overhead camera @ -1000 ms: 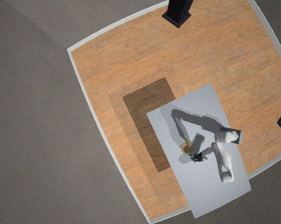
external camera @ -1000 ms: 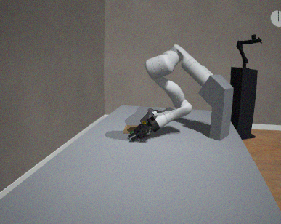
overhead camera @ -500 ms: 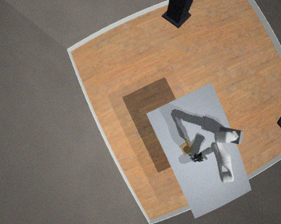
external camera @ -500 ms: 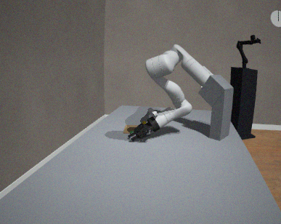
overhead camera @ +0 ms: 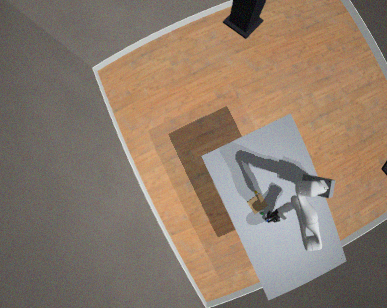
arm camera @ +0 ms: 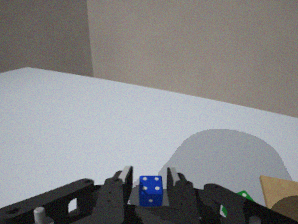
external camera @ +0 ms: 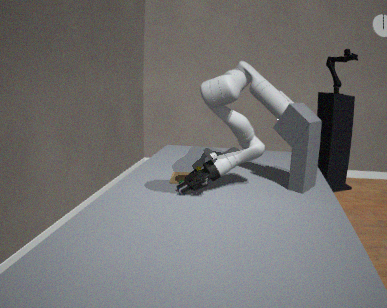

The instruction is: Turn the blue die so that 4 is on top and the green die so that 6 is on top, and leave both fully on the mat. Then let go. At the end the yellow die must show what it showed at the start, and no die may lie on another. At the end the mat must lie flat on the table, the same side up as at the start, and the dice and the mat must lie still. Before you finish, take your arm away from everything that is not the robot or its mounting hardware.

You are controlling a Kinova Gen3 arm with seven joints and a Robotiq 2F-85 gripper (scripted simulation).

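The blue die is 10 mm below my hand. From my hand the other things lie so: green die 80 mm to the right, 10 mm below, 10 mm behind; then tan mat 170 mm to the right, 50 mm behind, 20 mm below; then yellow die 260 mm to the right, 110 mm behind, 10 mm below.
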